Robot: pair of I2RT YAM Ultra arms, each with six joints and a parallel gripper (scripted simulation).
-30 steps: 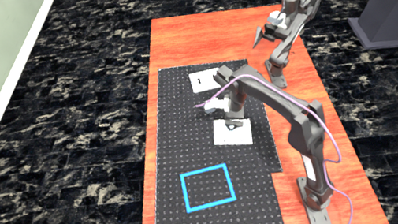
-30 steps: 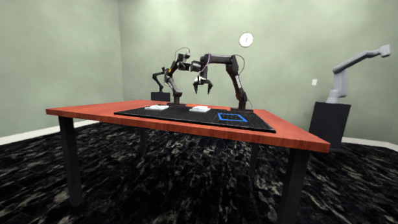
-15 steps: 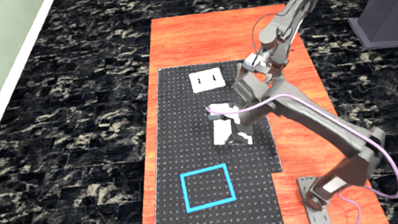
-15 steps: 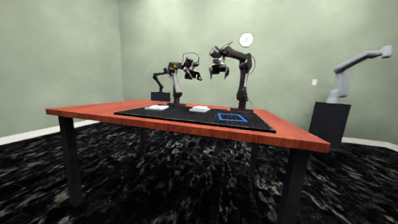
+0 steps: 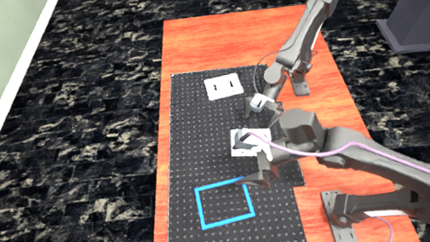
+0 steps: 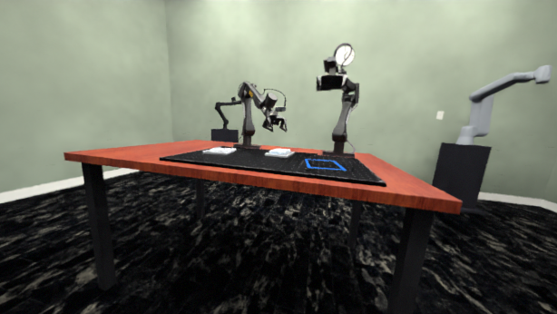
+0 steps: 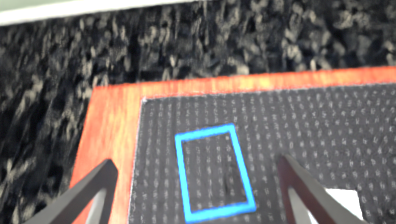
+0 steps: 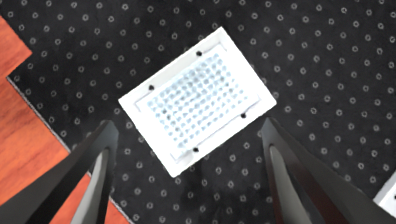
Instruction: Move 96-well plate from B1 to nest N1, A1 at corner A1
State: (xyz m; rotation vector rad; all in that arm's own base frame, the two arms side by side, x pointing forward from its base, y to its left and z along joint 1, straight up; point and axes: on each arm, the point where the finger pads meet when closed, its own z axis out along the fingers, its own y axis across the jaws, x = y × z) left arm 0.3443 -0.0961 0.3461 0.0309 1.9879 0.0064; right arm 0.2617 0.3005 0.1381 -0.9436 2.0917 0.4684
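My right hand is 120 mm above the 96-well plate, 20 mm to the right of it and 20 mm short of it. Also, from my right hand: nest plate: 300 mm to the right, 130 mm below, 120 mm ahead.
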